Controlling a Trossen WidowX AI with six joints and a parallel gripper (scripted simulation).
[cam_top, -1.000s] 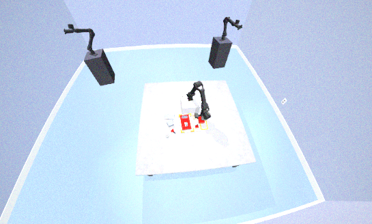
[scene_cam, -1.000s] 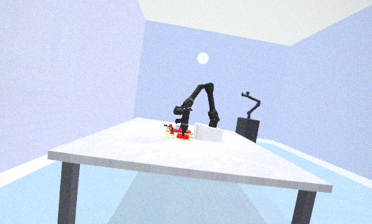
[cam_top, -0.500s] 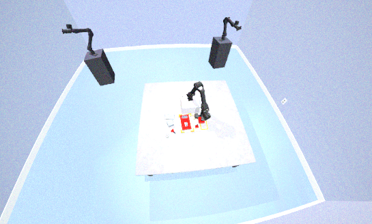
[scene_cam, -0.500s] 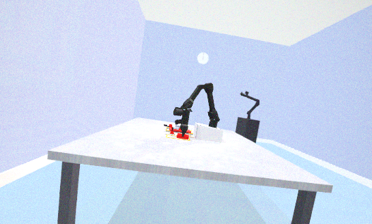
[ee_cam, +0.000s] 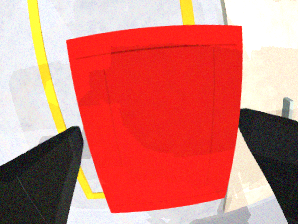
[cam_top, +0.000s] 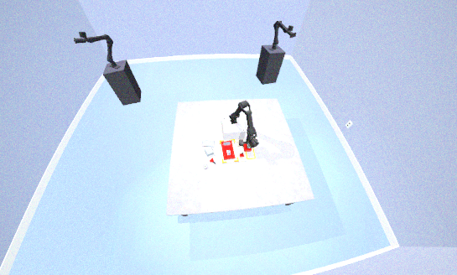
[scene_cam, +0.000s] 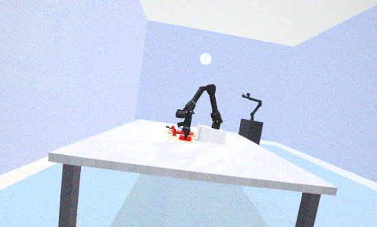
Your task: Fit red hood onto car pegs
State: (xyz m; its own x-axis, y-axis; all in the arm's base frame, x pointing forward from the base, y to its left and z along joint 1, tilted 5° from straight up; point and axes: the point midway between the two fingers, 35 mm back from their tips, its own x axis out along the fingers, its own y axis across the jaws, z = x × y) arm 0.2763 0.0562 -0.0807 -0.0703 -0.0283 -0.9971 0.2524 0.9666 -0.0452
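My gripper tip is right at the red hood.
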